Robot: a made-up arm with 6 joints.
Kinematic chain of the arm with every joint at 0, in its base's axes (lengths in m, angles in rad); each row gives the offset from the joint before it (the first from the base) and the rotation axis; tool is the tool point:
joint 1: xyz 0 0 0.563 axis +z
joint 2: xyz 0 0 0 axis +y
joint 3: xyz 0 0 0.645 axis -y
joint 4: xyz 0 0 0 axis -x
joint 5: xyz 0.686 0 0 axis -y
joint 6: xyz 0 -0.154 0 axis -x
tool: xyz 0 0 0
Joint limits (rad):
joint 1: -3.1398..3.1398
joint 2: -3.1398..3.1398
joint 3: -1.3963..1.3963
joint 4: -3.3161..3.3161
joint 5: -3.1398..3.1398
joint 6: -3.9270..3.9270
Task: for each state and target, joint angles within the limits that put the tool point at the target. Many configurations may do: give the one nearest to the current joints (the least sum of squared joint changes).
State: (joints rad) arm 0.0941 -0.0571 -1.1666 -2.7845 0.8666 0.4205
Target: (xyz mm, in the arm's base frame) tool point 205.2 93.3 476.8
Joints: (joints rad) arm -0.2053 0.3653 -1.1636 -2.6154 0.8666 0.4205
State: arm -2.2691 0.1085 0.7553 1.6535 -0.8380 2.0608
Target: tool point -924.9 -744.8 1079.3
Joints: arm -2.4707 0.8661 0.7862 1.6252 -0.8380 2.0608
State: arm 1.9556 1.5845 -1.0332 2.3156 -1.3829 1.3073
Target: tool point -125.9 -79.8 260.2
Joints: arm 1.7749 1.8328 -1.2055 2.7036 -1.3829 1.3073
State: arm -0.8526 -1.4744 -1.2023 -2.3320 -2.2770 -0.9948
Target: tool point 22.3 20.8 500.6
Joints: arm -0.4086 -0.6539 -1.3938 -1.7533 -2.2770 -0.9948
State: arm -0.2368 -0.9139 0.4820 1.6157 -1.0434 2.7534
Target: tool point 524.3 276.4 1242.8
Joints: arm 0.4197 -0.1701 -0.3212 1.8252 -1.0434 2.7534
